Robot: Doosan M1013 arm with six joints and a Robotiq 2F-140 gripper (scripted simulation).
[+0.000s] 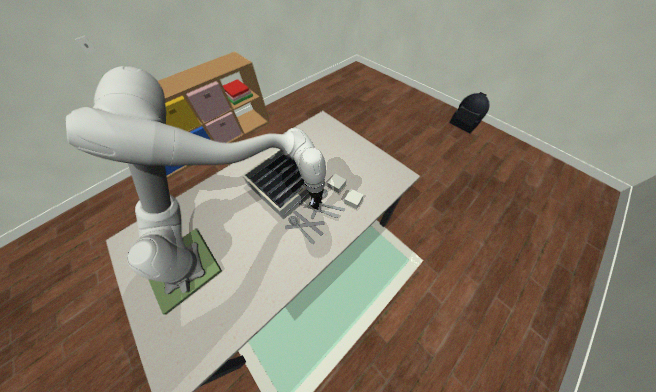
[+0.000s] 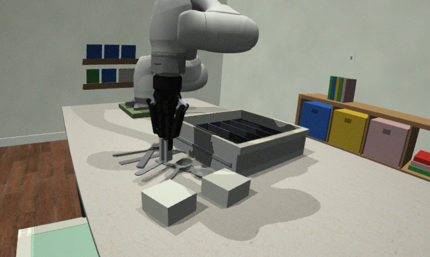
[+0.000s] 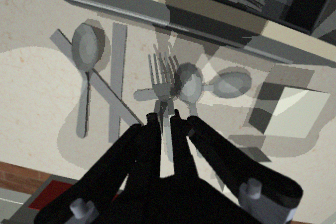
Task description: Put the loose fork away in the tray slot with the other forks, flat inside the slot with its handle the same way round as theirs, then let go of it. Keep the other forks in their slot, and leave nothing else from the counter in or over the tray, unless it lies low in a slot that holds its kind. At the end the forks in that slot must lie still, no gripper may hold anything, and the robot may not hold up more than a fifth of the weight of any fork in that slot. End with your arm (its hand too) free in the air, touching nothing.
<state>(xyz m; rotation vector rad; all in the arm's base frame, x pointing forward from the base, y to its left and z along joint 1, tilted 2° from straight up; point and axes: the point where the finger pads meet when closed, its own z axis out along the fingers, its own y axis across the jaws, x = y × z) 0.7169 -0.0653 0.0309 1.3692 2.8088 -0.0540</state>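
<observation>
Right now my hand is 80 mm past the cutlery tray, 270 mm to the right of it and 10 mm above it.
</observation>
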